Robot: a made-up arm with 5 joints.
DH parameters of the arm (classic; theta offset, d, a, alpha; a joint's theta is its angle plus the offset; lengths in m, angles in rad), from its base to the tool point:
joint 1: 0 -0.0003 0.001 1.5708
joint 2: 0 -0.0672 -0.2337 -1.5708
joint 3: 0 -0.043 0.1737 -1.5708
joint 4: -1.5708 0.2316 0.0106 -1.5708
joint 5: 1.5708 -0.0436 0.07 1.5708
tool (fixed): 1.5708 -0.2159 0 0
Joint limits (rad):
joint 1: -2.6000..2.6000
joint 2: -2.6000..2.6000
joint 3: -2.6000..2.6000
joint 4: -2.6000..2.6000
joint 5: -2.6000..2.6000
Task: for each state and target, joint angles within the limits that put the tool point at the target. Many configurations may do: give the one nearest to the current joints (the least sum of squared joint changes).
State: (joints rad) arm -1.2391 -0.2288 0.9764 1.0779 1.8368
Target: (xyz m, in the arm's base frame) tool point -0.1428 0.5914 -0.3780
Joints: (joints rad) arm -0.8975 0.5736 1.4408 1.0195 1.7393
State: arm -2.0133 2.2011 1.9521 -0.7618 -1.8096
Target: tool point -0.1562 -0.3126 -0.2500
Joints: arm -2.5785 2.1761 2.4040 -0.9278 -1.0245
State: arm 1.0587 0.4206 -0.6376 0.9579 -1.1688
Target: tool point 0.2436 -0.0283 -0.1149
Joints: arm 1.8634 0.8806 -1.4194 1.5530 -1.8036
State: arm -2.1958 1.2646 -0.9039 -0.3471 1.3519
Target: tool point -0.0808 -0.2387 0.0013
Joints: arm -2.0380 0.8896 -1.3978 0.2016 1.0268
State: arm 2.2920 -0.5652 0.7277 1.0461 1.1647
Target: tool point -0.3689 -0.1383 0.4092
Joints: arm 1.6209 -1.3528 0.5425 1.4024 0.9318
